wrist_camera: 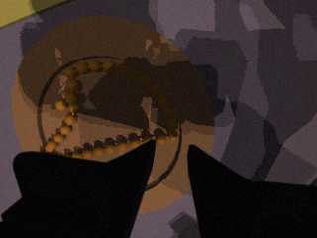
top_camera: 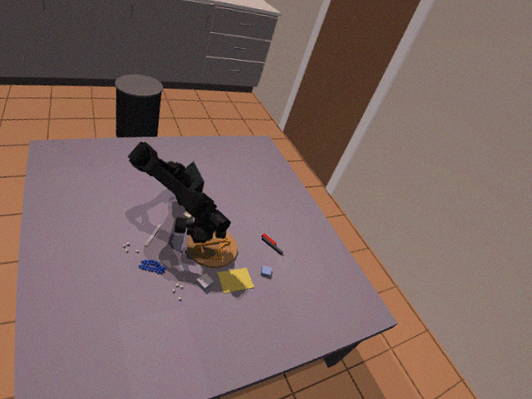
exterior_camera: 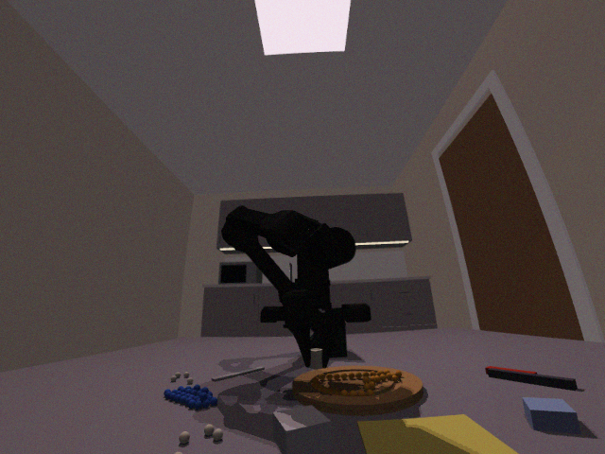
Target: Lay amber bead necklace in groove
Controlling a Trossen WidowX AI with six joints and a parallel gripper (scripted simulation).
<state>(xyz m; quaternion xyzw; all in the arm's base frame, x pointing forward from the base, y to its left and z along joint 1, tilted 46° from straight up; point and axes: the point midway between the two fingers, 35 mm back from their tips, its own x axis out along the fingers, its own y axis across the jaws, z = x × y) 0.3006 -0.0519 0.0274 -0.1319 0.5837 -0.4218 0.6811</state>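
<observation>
The round wooden bead board lies 20 mm ahead of my gripper tip, 60 mm to the left of it and 20 mm below it. The rest, counted from my gripper tip: grey block: 170 mm ahead, 40 mm to the right, 20 mm below; yellow pad: 190 mm ahead, 80 mm to the left, 30 mm below; thin rod: 100 mm behind, 140 mm to the right, 30 mm below.
</observation>
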